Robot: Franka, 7 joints.
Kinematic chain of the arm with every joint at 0, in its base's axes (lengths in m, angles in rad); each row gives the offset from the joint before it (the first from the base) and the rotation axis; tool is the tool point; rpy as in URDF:
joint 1: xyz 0 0 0.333 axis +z
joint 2: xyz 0 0 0 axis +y
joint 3: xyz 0 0 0.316 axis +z
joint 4: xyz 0.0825 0 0 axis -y
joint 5: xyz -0.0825 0 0.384 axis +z
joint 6: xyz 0 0 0 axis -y
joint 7: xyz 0.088 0 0 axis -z
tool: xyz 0 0 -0.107 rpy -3.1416 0 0
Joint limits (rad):
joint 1: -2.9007..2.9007
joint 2: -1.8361..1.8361
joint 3: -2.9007..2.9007
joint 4: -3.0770..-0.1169
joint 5: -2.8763..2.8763
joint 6: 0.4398..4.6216
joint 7: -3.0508..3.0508
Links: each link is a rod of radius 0.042 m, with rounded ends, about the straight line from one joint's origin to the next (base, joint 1, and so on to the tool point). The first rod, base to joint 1, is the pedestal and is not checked.
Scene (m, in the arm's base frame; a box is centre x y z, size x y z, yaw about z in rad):
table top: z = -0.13
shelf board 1: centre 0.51 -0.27 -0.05 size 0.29 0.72 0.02 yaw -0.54
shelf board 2: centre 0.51 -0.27 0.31 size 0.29 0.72 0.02 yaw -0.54
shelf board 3: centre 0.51 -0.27 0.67 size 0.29 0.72 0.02 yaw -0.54
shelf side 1: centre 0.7 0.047 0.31 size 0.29 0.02 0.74 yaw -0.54
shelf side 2: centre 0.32 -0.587 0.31 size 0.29 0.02 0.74 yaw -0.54
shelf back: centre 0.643 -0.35 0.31 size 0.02 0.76 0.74 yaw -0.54
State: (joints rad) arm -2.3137 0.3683 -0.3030 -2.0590 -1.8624 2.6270 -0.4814
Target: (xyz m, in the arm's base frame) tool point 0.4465 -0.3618 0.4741
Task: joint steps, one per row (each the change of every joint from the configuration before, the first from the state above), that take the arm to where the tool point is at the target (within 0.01 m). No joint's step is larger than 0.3 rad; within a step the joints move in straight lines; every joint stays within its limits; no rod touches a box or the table.
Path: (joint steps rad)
1: 0.1883 -0.2402 0.1089 -0.1262 -0.0548 0.1466 0.0000
2: 0.1883 -0.2402 0.1089 -0.1262 -0.0547 0.1467 0.0000
3: 0.1883 -0.2401 0.1089 -0.1262 -0.0548 0.1466 0.0000
4: 0.1883 -0.2402 0.1089 -0.1262 -0.0548 0.1466 0.0000
5: 0.1883 -0.2402 0.1089 -0.1262 -0.0547 0.1466 0.0000
6: -0.0062 0.2835 0.1262 0.2191 0.0980 -0.1662 0.0000
7: -0.0061 0.2834 0.1261 0.2190 0.0980 -0.1662 0.0000
8: -0.0061 0.2835 0.1262 0.2191 0.0980 -0.1663 0.0000

